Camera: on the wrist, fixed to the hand. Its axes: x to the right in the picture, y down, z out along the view.
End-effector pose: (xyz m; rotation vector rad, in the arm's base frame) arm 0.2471 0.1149 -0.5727 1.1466 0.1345 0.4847
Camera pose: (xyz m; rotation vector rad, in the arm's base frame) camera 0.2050 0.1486 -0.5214 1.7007 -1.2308 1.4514
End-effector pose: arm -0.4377 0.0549 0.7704 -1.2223 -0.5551 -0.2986
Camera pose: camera -0.4105 0.0561 0.7012 -0.9253 -0.0406 1.3836
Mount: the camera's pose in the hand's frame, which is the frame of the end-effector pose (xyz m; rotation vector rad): -0.0155 0.0695 -0.0215 0.4999 -0.5515 1.4928
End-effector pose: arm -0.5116 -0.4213 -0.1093 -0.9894 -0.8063 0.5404
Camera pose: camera -0.5068 -0.4116 -0.1829 -0.8267 -0.2074 2.2443
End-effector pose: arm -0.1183 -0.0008 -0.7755 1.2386 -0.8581 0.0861
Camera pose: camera -0.1522 0.0487 -0.7316 0.7946 -2.1966 1.2510
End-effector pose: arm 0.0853 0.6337 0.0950 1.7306 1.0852 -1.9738
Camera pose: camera 0.1502 0.5983 0.0863 1.2498 -0.8042 -1.4261
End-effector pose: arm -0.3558 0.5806 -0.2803 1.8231 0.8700 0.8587
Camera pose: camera -0.3675 0.5535 -0.2120 -2.8767 0.9013 -0.8682
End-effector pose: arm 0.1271 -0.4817 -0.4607 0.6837 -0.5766 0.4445
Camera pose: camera 0.0842 -0.4215 -0.4522 0.7510 -1.5088 1.8670
